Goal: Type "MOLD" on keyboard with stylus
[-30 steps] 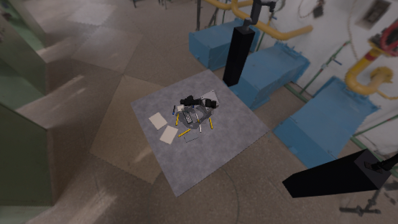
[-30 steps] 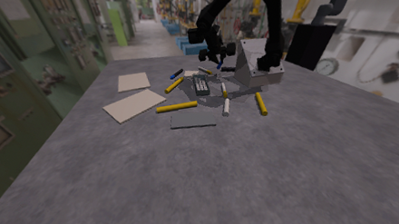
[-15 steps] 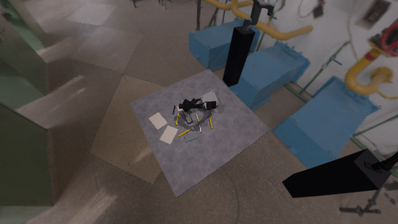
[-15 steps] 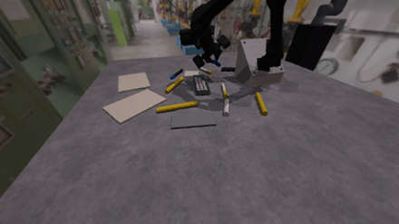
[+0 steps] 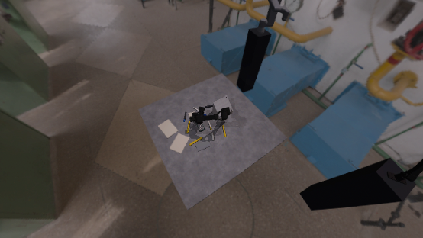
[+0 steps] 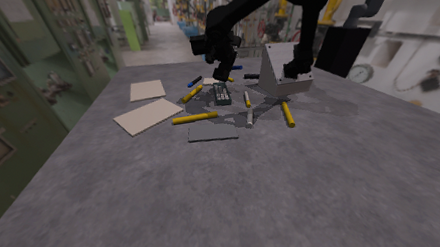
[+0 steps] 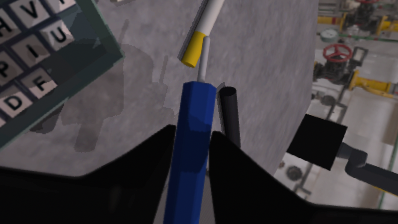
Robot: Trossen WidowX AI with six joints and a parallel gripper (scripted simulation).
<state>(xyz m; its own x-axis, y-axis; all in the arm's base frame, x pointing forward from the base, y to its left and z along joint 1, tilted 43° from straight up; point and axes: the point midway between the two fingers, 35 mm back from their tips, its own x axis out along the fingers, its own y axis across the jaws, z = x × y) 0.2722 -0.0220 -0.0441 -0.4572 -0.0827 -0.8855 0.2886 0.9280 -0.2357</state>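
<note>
My gripper tip is 1 cm short of the blue stylus and 1 cm to the left of it. From my gripper tip the other things lie so: black pen (17 cm behind, 12 cm to the right, 9 cm below); grey stylus tip (3 cm ahead, 4 cm to the right, 1 cm below).
</note>
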